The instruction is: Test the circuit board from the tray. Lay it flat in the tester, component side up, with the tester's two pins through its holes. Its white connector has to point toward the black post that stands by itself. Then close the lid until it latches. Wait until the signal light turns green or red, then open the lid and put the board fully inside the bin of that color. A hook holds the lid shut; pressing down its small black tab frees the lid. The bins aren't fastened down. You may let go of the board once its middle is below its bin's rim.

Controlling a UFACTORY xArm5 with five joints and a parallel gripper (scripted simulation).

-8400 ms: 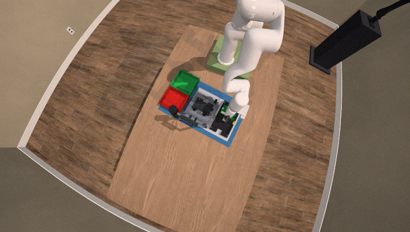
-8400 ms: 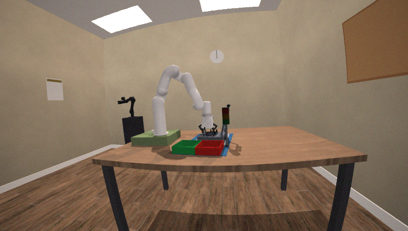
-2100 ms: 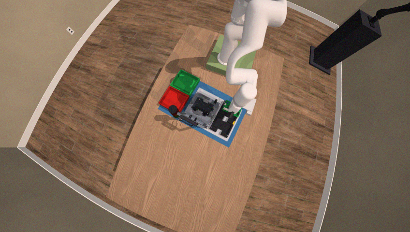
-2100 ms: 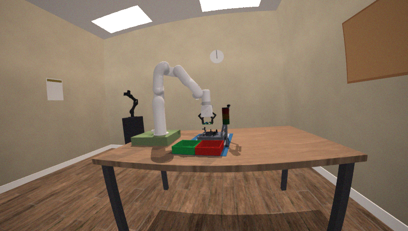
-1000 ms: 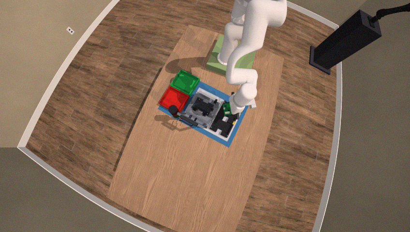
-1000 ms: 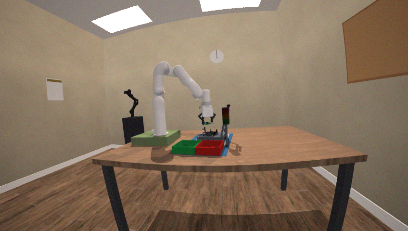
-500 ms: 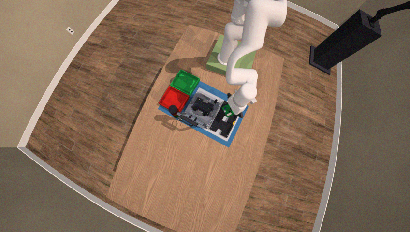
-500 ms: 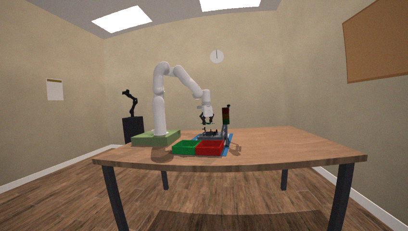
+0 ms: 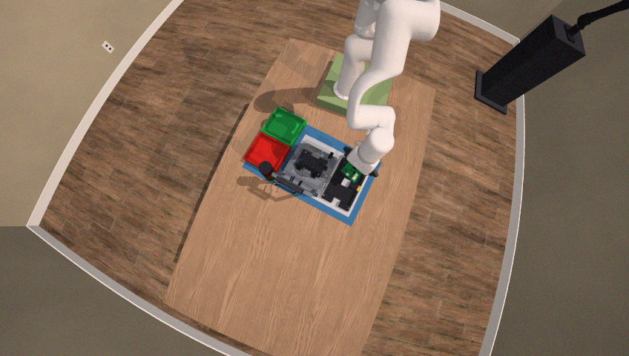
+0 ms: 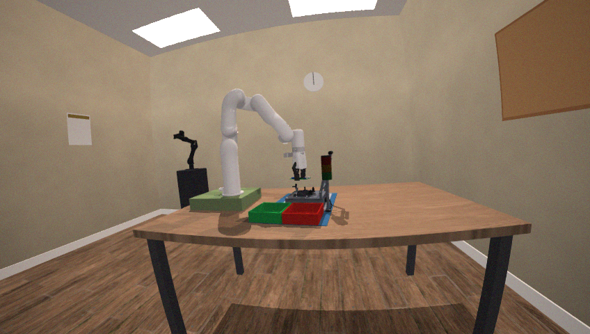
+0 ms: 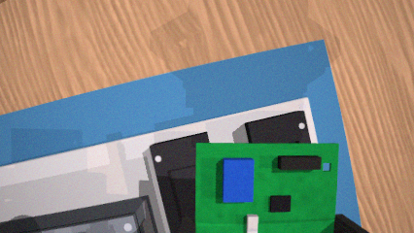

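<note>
Right now my hand is right at the green circuit board. Round my hand: clear lid 16 cm ahead, 19 cm to the right, 6 cm above; red bin 7 cm ahead, 38 cm to the right, 11 cm below; green bin 8 cm behind, 36 cm to the right, 11 cm below.
</note>
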